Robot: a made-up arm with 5 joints.
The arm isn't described. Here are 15 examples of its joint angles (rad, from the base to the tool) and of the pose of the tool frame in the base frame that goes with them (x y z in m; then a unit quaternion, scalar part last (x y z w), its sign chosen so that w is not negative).
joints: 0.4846 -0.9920 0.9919 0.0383 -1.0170
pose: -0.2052 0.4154 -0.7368 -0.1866 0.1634 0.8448 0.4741
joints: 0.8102 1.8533 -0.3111 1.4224 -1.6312
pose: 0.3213 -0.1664 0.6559 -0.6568 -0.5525 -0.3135 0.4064
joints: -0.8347 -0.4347 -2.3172 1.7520 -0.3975
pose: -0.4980 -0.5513 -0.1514 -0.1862 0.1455 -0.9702 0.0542
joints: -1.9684 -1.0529 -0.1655 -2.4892 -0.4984
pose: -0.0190 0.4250 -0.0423 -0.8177 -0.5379 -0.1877 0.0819
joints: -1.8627 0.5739 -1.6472 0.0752 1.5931
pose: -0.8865 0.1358 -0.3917 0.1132 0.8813 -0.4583 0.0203
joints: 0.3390 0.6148 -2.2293 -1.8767 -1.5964
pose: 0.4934 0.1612 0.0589 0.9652 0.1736 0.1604 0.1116
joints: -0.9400 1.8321 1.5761 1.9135 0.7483
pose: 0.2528 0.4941 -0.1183 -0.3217 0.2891 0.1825 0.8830
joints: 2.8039 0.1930 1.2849 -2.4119 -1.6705
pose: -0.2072 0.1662 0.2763 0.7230 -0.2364 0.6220 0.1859
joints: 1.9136 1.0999 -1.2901 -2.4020 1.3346
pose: 0.2245 0.6552 0.0235 -0.0571 -0.2095 0.7142 0.6654
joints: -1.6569 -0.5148 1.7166 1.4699 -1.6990
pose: 0.3726 -0.4328 -0.1787 -0.0478 -0.3648 -0.4257 0.8267
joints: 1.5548 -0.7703 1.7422 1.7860 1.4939
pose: -0.3466 0.6997 0.1029 -0.4193 -0.7389 -0.3082 0.4281
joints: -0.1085 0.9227 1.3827 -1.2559 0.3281
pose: -0.1847 0.2600 0.4511 0.6691 0.1631 0.7163 0.1121
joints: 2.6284 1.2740 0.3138 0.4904 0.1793
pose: 0.4270 0.1679 0.5541 -0.2529 -0.4663 -0.4780 0.7001
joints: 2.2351 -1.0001 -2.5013 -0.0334 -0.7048
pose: -0.1300 0.9252 0.4675 0.6605 0.0669 0.5782 0.4743
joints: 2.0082 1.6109 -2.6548 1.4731 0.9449
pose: 0.3950 0.3116 -0.6270 0.8638 0.4238 -0.1932 0.1919
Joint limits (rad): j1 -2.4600..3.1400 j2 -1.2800..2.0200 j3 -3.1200..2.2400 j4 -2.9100..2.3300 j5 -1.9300..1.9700
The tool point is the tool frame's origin. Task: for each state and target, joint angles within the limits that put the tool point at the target. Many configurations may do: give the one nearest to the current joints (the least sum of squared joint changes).
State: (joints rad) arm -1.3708 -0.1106 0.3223 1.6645 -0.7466
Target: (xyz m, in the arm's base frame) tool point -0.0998 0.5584 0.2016
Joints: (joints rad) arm -1.0639 0.5992 -0.0969 2.3080 -0.6054
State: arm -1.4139 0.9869 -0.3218 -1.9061 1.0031
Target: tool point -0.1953 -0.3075 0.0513
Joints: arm -1.2060 1.7006 -0.4476 -2.5225 0.5810
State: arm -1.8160 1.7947 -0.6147 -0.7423 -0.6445
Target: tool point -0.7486 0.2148 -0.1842
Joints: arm -2.1326 1.7313 -0.5414 -1.4305 -0.6485
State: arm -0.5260 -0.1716 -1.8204 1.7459 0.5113
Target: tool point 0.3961 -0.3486 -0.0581
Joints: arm 0.4840 0.0359 -2.3923 2.2869 0.6225
